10 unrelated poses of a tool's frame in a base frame.
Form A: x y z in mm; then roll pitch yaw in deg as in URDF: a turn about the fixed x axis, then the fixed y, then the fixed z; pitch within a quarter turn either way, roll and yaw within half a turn.
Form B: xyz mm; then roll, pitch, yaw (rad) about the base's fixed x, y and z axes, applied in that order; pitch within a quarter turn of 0, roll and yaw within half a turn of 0. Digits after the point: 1 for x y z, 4 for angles.
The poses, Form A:
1: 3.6 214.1 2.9 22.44 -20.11 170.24
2: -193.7 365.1 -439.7 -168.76 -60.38 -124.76
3: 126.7 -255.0 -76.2 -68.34 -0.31 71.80
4: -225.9 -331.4 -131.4 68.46 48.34 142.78
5: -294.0 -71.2 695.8 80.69 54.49 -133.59
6: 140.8 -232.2 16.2 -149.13 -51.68 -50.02
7: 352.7 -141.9 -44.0 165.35 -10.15 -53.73
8: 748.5 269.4 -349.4 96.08 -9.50 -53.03
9: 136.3 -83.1 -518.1 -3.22 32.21 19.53
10: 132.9 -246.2 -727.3 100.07 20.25 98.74
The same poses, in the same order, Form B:
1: 3.6 214.1 2.9 0.3917 -0.3510 2.9712
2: -193.7 365.1 -439.7 -2.9454 -1.0538 -2.1775
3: 126.7 -255.0 -76.2 -1.1928 -0.0054 1.2531
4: -225.9 -331.4 -131.4 1.1949 0.8437 2.4920
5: -294.0 -71.2 695.8 1.4083 0.9510 -2.3316
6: 140.8 -232.2 16.2 -2.6028 -0.9020 -0.8730
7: 352.7 -141.9 -44.0 2.8859 -0.1772 -0.9378
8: 748.5 269.4 -349.4 1.6769 -0.1658 -0.9255
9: 136.3 -83.1 -518.1 -0.0562 0.5622 0.3409
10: 132.9 -246.2 -727.3 1.7466 0.3534 1.7233
